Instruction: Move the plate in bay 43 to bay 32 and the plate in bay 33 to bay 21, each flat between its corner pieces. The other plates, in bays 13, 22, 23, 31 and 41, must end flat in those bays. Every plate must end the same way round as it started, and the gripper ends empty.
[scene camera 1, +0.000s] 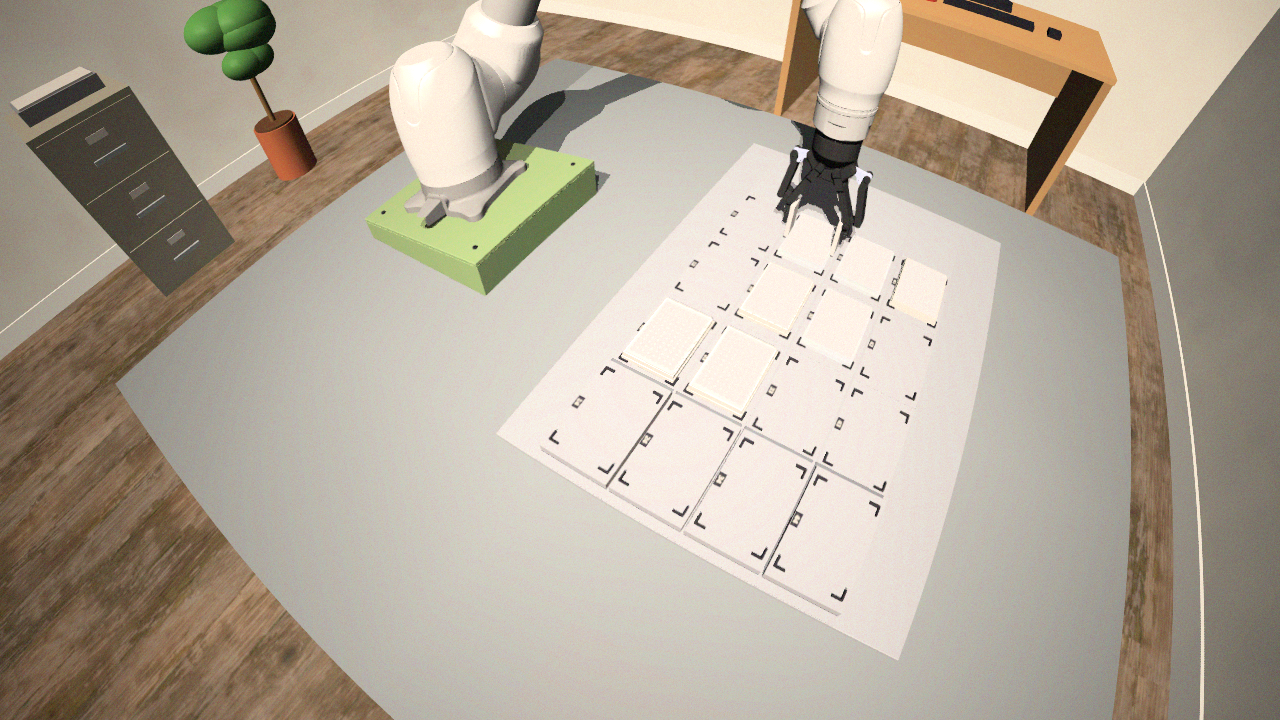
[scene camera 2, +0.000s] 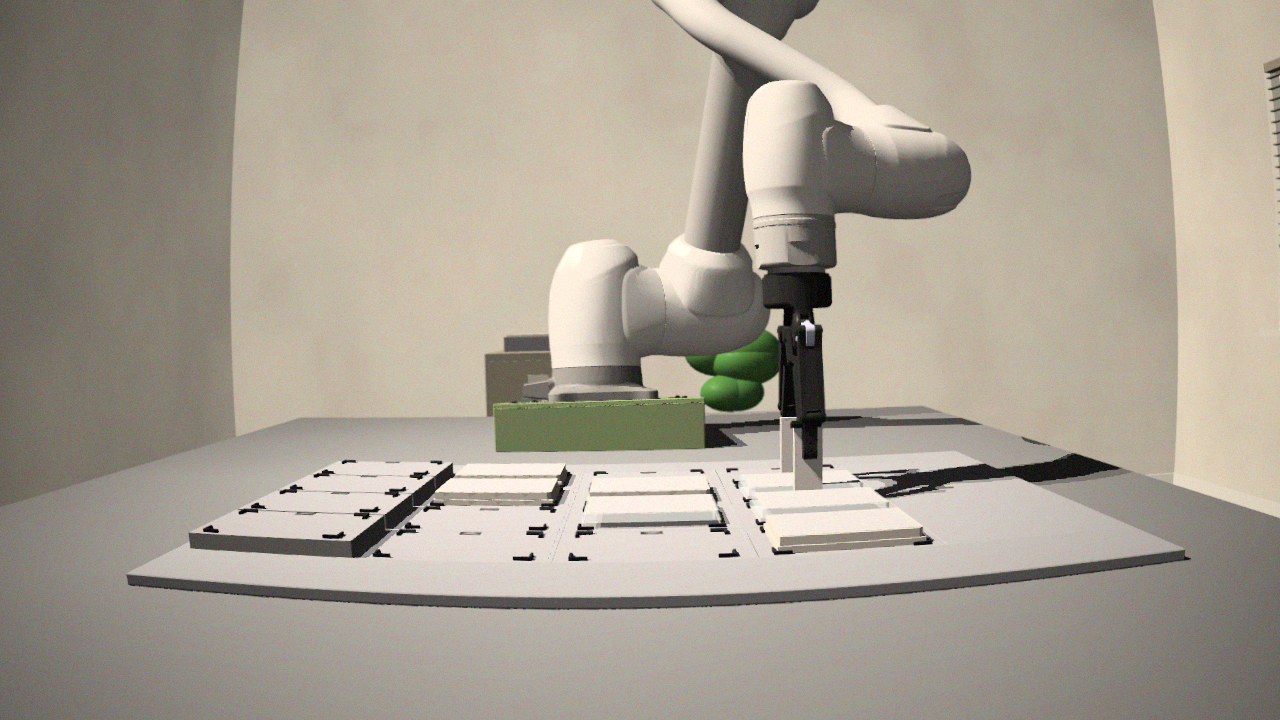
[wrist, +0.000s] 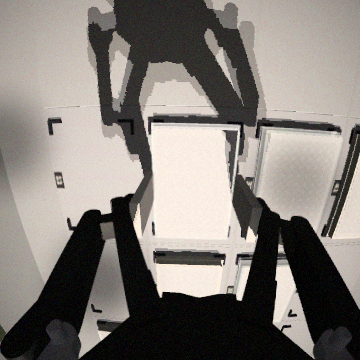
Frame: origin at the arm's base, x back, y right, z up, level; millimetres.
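Seen in the pictures: gripper, fingertip midpoint: (scene camera 1: 810, 241) (scene camera 2: 800, 484) (wrist: 192, 185); arm's base, origin of the base link: (scene camera 1: 466, 188) (scene camera 2: 597, 400).
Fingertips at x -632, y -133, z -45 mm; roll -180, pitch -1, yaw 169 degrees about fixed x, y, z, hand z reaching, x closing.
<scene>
Offsets run from my fingertips to a thing's middle. Level surfaces: height alone.
My gripper (scene camera 1: 810, 243) (scene camera 2: 796, 479) (wrist: 192, 185) is down in the far row, its fingers shut on the long sides of the pale plate {dx +0, dy +0, dz +0 mm} (scene camera 1: 804, 257) (wrist: 192, 215) in bay 21, which looks flat between its corner pieces. The bay 31 plate {dx -105, dy +20, dz +0 mm} (scene camera 1: 861, 266) (wrist: 300, 170) and the bay 41 plate {dx -210, dy +40, dz +0 mm} (scene camera 1: 920, 288) (scene camera 2: 841, 526) lie in the same row. The bay 22 plate {dx +30, dy +162, dz +0 mm} (scene camera 1: 776, 297) and bay 32 plate {dx -75, dy +181, dz +0 mm} (scene camera 1: 838, 325) (scene camera 2: 651, 508) lie in the second row. The bay 13 plate {dx +166, dy +303, dz +0 mm} (scene camera 1: 668, 338) and bay 23 plate {dx +60, dy +323, dz +0 mm} (scene camera 1: 733, 368) lie in the third. The finger contact is partly hidden.
Bays 33 and 43 hold no plate. A raised row of bays with black corner pieces stands at the near edge of the white board {dz -8 mm} (scene camera 1: 554, 425) (scene camera 2: 644, 582). The green base block (scene camera 1: 537, 232) (scene camera 2: 599, 427) carries the arm. The plate in bay 31 is close beside my right-hand finger.
</scene>
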